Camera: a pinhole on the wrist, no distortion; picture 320 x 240 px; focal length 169.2 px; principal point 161.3 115.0 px. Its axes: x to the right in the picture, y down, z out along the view. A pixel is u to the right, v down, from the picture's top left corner.
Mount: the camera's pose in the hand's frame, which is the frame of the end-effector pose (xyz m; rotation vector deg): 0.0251 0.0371 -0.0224 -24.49 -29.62 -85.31
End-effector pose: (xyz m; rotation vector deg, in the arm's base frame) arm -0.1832 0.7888 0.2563 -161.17 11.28 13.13
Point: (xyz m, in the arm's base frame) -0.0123 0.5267 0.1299
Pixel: outside the picture
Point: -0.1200 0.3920 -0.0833
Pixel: 64 186
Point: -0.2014 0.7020 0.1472
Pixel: 150 107
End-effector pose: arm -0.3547 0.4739 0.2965 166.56 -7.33 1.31
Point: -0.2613 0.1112 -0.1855
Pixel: 210 150
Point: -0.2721 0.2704 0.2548
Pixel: 106 201
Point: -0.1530 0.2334 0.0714
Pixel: 199 231
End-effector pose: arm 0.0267 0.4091 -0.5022 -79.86 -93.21 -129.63
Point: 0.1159 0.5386 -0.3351
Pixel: 205 206
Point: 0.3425 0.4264 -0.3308
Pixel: 134 80
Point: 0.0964 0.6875 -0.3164
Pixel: outside the picture
